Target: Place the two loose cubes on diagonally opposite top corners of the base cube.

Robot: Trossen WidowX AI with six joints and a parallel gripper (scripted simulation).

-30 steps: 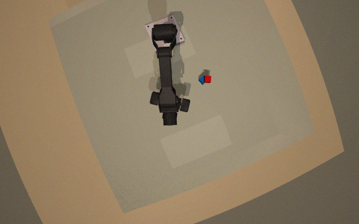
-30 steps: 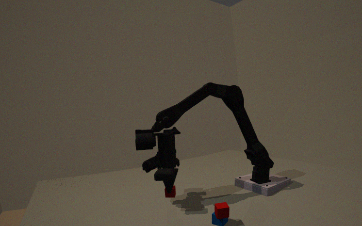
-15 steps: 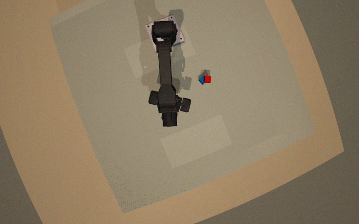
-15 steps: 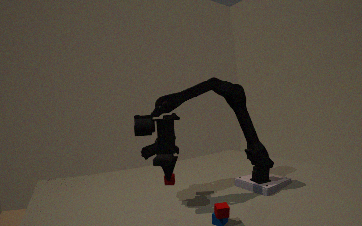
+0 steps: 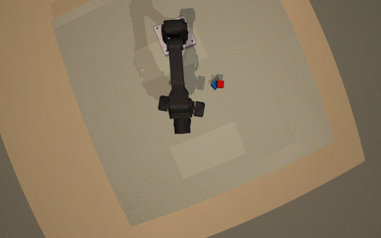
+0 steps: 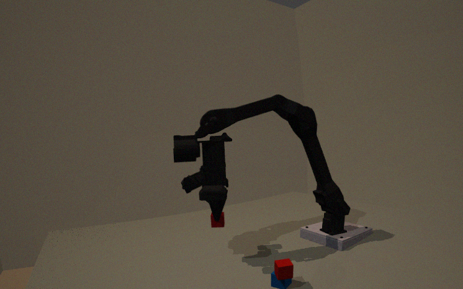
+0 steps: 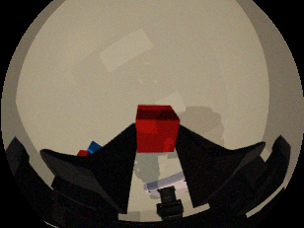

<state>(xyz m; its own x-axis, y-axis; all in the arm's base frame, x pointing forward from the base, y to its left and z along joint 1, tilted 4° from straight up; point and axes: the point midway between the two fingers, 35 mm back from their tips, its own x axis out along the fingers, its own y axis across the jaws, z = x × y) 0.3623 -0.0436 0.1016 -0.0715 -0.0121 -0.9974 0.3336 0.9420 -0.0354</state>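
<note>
My gripper tip is 9 cm past the blue cube, 19 cm to the right of it and 11 cm above it. Round my gripper tip: red cube (right at my gripper tip).
</note>
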